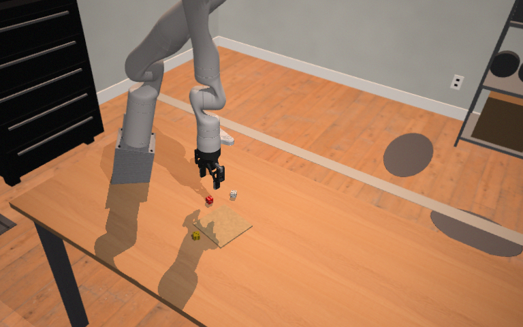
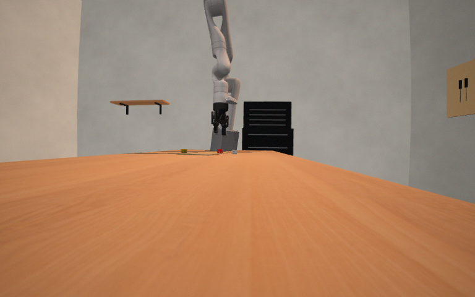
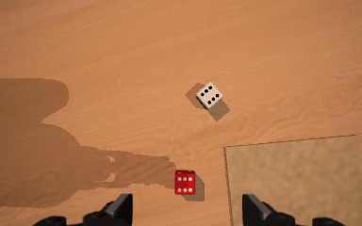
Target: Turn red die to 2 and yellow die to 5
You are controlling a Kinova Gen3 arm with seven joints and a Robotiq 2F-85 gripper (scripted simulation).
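My gripper is now 9 cm above the red die. The rest, counted from my hand: white die 9 cm below, 8 cm to the left, 4 cm ahead; yellow die 15 cm to the right, 9 cm below, 9 cm ahead; tan mat 11 cm ahead, 10 cm below, 5 cm to the right.
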